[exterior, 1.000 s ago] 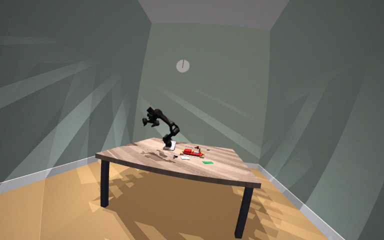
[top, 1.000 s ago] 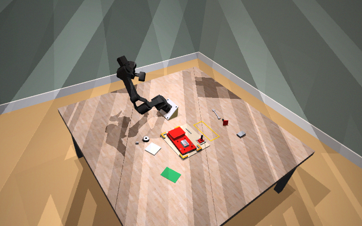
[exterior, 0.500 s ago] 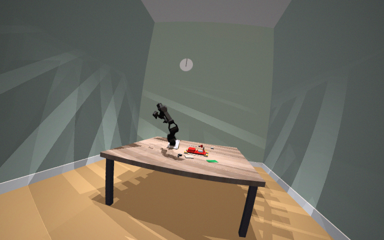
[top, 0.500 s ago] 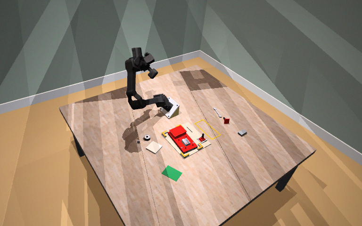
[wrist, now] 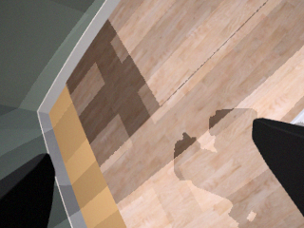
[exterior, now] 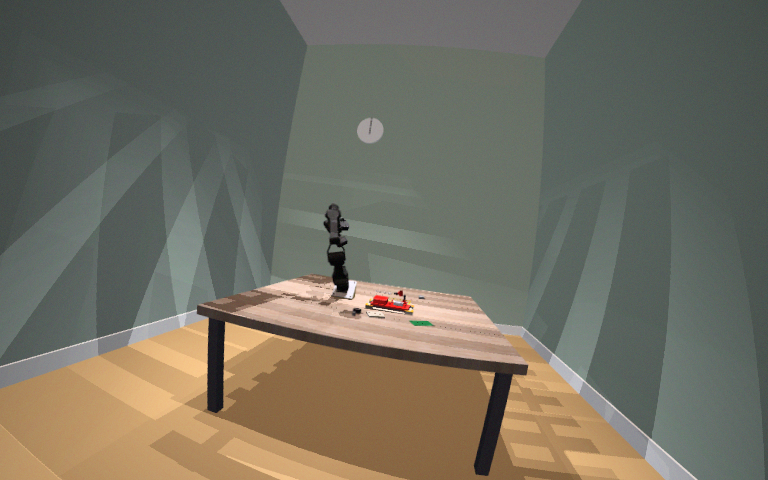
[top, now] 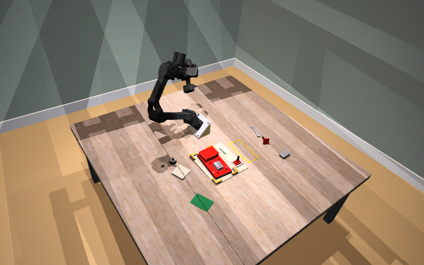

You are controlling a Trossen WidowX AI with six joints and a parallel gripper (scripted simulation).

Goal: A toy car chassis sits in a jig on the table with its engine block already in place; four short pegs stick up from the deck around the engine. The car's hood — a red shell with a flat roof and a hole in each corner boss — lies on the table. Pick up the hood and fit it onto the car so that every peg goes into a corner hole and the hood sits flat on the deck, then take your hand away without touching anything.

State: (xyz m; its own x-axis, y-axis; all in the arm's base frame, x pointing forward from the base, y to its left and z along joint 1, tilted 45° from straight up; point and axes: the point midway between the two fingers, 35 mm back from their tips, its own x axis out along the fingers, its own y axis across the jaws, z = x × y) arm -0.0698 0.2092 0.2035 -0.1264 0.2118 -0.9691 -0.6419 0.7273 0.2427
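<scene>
Right now my gripper tip is 32 cm short of the red hood, 28 cm above it and 14 cm to the left of it. Round my gripper tip: wrench: 32 cm below, 31 cm ahead, 27 cm to the left; then wheel: 31 cm to the right, 31 cm below, 22 cm ahead; then jig bracket: 38 cm ahead, 31 cm below, 12 cm to the right.
</scene>
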